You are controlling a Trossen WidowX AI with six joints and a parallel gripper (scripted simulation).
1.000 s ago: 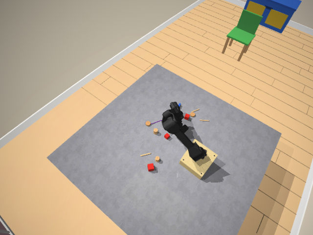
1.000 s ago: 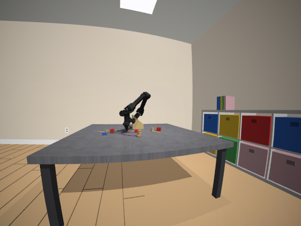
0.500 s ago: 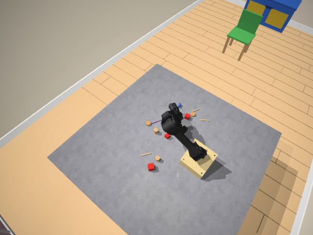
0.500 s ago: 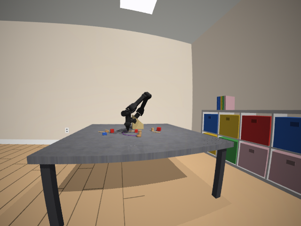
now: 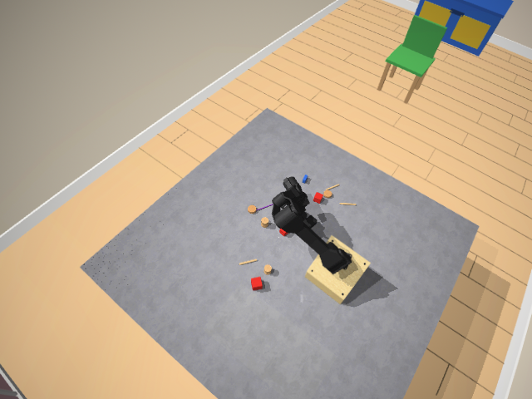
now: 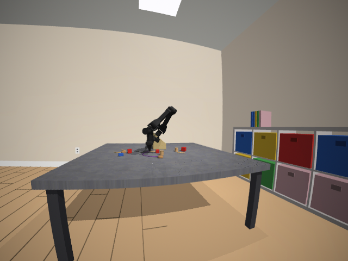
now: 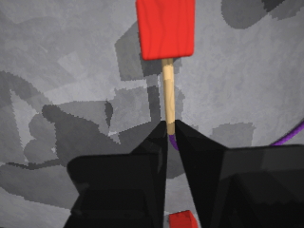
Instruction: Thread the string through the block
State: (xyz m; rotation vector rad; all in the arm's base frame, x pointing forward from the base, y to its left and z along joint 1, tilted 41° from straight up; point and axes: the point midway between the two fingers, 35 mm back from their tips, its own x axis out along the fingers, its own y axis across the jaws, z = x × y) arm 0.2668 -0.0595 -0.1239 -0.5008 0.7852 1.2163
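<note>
My gripper tip is 2 cm short of the red wooden block and 7 cm to the right of it. The rest, counted from my gripper tip: round wooden button (20 cm ahead, 4 cm to the left, 1 cm below); wooden cylinder (11 cm ahead, 8 cm to the left, 1 cm above); stick on the string (2 cm to the left).
</note>
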